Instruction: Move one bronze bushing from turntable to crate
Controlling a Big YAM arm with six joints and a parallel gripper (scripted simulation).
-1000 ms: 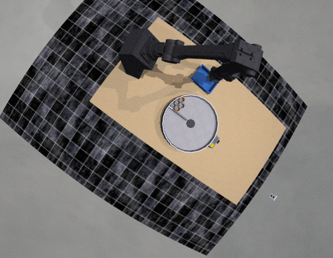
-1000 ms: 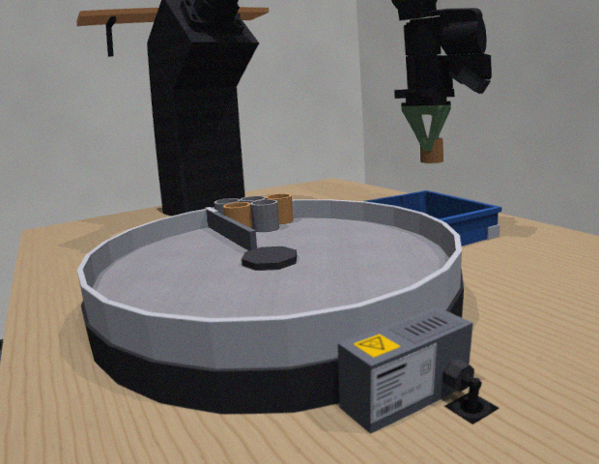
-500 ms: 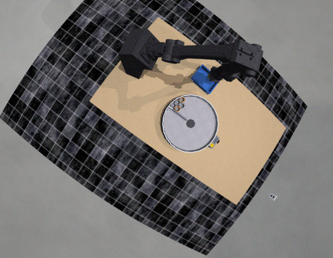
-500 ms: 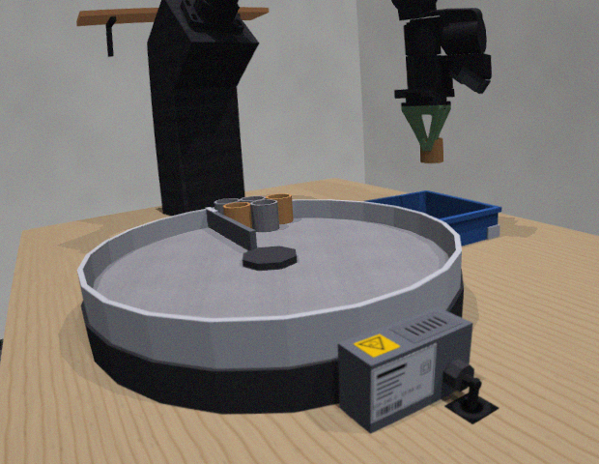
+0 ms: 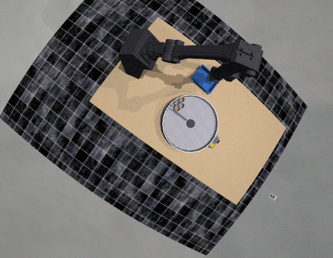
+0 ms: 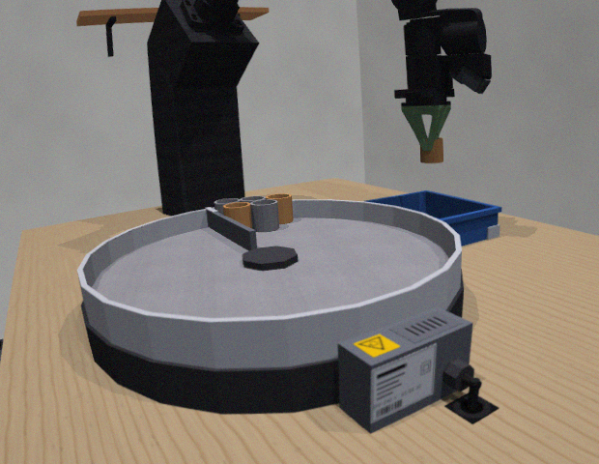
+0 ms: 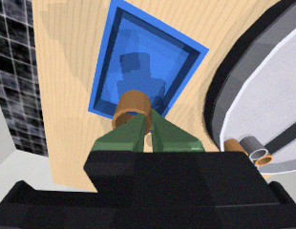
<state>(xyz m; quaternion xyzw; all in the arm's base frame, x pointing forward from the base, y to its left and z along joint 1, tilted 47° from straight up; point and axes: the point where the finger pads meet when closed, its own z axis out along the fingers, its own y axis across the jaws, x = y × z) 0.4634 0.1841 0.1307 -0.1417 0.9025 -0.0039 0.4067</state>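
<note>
Now: hand 120 mm above the blue crate, 10 mm to the right of it and 10 mm past it.
</note>
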